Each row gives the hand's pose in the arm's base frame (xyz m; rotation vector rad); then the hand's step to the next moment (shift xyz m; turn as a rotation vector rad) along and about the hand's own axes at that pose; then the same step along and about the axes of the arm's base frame.
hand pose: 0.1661 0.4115 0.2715 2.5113 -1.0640 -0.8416
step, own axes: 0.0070 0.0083 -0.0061 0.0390 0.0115 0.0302
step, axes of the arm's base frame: 0.0030 -0.0106 0.0058 -0.0032 -0.0372 -0.0342
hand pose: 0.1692 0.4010 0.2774 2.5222 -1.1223 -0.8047
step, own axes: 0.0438 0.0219 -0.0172 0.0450 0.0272 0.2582
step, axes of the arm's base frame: 0.0209 -0.0470 0.0071 -0.1427 -0.0558 -0.2144
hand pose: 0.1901 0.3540 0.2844 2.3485 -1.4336 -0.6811
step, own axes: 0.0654 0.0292 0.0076 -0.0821 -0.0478 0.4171
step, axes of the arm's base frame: -0.0005 -0.0716 -0.0076 -0.2221 0.0894 -0.3545
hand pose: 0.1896 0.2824 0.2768 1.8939 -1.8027 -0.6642
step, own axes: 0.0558 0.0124 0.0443 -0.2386 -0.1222 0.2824
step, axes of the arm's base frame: -0.0351 -0.0559 -0.0296 -0.0861 0.2480 -0.2875
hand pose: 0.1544 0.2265 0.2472 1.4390 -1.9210 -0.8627
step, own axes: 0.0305 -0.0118 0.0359 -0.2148 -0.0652 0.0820
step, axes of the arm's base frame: -0.0282 -0.0265 -0.0294 0.0286 0.2065 -0.1169
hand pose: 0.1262 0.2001 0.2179 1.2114 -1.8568 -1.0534
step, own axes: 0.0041 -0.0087 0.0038 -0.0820 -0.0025 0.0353
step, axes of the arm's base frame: -0.0013 -0.0049 -0.0090 -0.0012 0.0853 -0.0265
